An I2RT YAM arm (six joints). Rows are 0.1 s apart.
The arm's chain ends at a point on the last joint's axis. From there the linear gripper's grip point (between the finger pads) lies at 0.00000 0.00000 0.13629 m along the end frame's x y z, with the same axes.
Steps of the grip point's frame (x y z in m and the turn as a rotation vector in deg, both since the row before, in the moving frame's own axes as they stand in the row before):
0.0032 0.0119 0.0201 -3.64 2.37 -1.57
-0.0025 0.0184 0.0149 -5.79 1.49 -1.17
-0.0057 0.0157 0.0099 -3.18 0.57 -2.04
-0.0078 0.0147 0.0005 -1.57 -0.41 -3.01
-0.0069 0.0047 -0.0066 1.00 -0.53 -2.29
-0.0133 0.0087 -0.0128 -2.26 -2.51 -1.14
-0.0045 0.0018 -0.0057 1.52 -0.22 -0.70
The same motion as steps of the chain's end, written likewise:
-0.0026 0.0033 0.0205 -3.64 2.37 -1.57
-0.0062 0.0047 0.0156 -5.79 1.49 -1.17
-0.0072 0.0082 0.0101 -3.18 0.57 -2.04
-0.0069 0.0109 0.0006 -1.57 -0.41 -3.01
-0.0056 0.0071 -0.0066 1.00 -0.53 -2.29
-0.0074 0.0033 -0.0126 -2.26 -2.51 -1.14
-0.0040 0.0054 -0.0057 1.52 -0.22 -0.70

